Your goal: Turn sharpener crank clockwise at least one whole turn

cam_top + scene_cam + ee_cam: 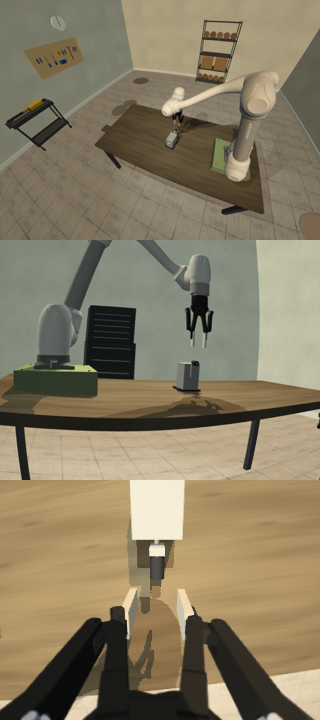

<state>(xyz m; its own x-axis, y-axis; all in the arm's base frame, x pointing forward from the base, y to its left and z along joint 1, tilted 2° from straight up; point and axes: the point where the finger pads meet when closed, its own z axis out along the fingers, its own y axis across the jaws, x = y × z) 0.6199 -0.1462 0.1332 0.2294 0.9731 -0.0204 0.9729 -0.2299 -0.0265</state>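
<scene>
The dark round knob is 2 cm to the left of my hand and 10 cm below it. The rest, counted from my hand: sharpener crank: 1 cm ahead, 3 cm to the left, 11 cm below.
</scene>
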